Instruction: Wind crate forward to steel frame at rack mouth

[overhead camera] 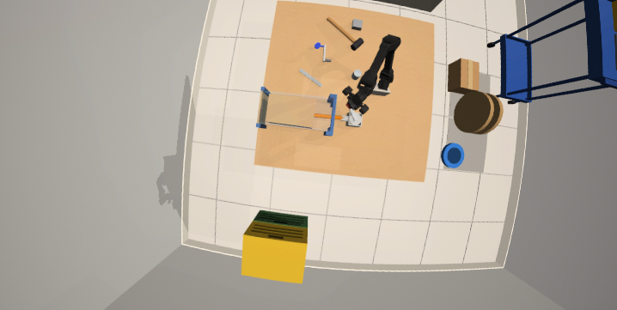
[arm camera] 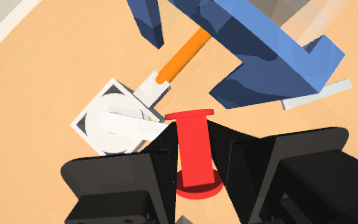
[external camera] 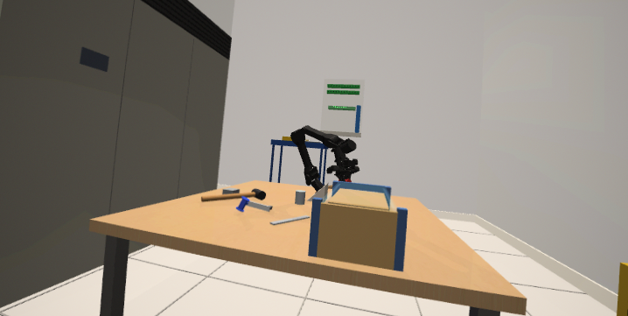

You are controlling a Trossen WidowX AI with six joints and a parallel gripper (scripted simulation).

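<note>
Now: gripper tip 90 mm short of the blue steel frame, 80 mm to the right of it and 30 mm above it. Round my gripper tip: red grip 10 mm behind, 10 mm to the right; then hand winch 90 mm behind, 60 mm to the left, 100 mm below; then red-knobbed crank handle 30 mm behind, 20 mm to the left, 30 mm below.
</note>
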